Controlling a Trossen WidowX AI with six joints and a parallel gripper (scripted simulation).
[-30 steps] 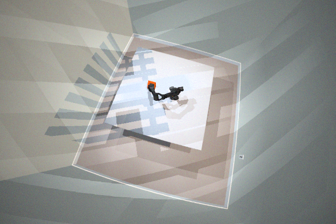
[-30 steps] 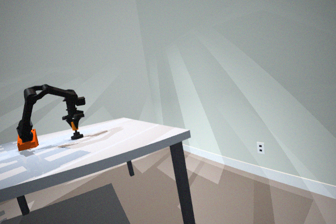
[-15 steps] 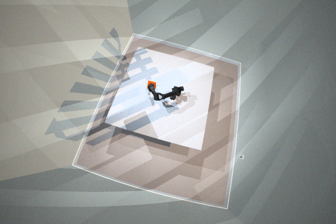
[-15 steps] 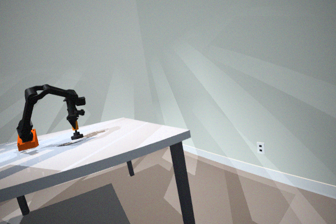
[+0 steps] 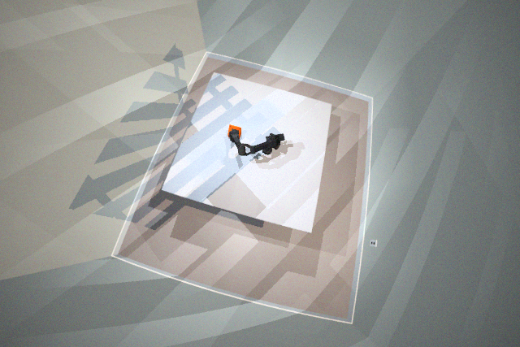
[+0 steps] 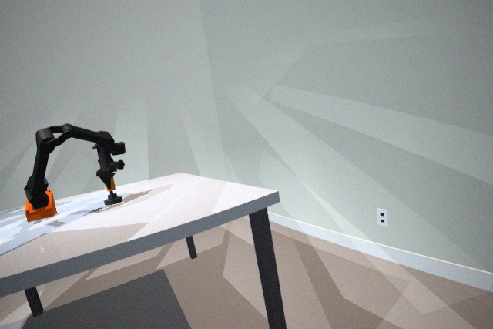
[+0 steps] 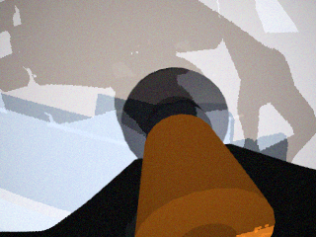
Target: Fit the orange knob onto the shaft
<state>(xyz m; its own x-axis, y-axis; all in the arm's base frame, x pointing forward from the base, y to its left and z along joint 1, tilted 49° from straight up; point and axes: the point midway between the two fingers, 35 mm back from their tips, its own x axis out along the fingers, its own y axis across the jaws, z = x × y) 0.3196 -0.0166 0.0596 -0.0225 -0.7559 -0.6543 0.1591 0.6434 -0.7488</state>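
The orange knob is 20 mm above my gripper tip. The rest, counted from my gripper tip: dark round pedestal 40 mm below.
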